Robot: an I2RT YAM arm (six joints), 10 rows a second.
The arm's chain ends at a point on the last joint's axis. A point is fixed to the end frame.
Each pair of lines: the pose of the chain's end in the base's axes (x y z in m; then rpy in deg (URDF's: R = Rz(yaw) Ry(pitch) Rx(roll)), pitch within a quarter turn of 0, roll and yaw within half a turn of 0), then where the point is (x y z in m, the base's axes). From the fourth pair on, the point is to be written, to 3 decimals.
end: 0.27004, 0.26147, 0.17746, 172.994, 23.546, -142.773
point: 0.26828 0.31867 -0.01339
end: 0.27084, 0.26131, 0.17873, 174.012, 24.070, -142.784
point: 0.27277 0.31709 -0.01253
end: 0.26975, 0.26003, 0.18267, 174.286, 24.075, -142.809
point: 0.27233 0.31515 -0.00878
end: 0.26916, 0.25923, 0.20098, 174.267, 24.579, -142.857
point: 0.273 0.315 0.010
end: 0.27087, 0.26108, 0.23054, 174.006, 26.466, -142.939
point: 0.279 0.322 0.041
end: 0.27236, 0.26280, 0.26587, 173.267, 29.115, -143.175
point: 0.286 0.330 0.079
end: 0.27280, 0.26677, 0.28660, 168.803, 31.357, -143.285
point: 0.282 0.349 0.105
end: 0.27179, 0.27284, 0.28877, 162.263, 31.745, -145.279
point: 0.270 0.370 0.115
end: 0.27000, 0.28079, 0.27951, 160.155, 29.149, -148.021
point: 0.261 0.378 0.106
